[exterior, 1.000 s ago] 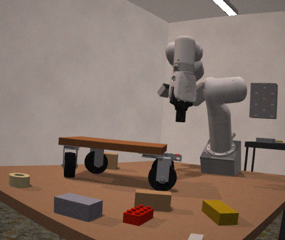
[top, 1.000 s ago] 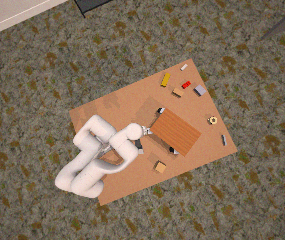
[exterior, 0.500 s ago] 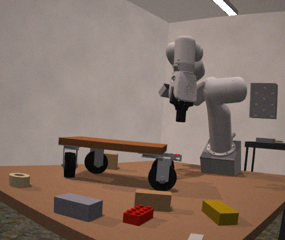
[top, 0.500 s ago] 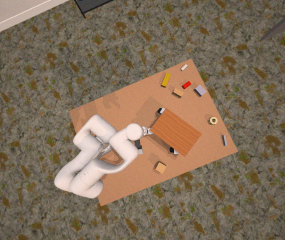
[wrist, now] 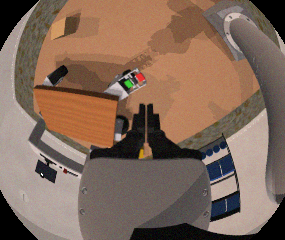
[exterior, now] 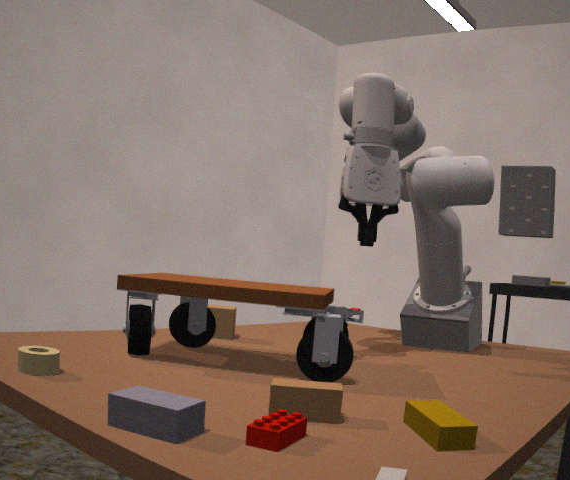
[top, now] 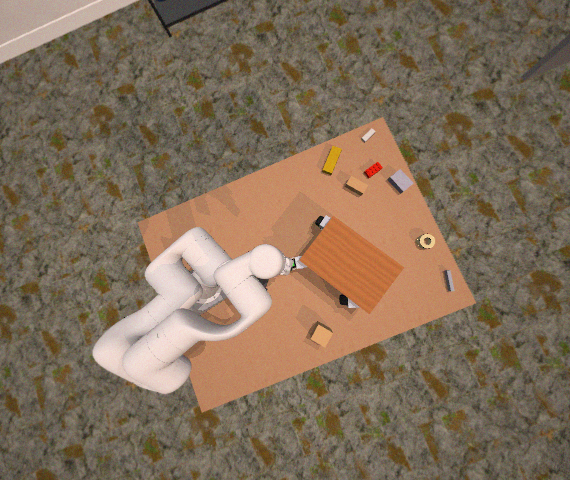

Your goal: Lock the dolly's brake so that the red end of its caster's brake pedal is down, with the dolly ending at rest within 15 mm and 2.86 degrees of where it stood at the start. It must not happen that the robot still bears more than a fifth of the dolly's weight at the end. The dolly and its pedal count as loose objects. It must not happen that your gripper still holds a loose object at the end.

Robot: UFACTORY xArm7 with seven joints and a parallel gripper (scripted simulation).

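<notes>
Right now my hand is 20 mm short of the brake pedal, 10 mm to the left of it and 140 mm above it. The rest, counted from my hand: tan cube (100 mm ahead, 290 mm to the right, 190 mm below); yellow block (270 mm ahead, 380 mm to the left, 210 mm below); tan block (350 mm ahead, 250 mm to the left, 200 mm below).
</notes>
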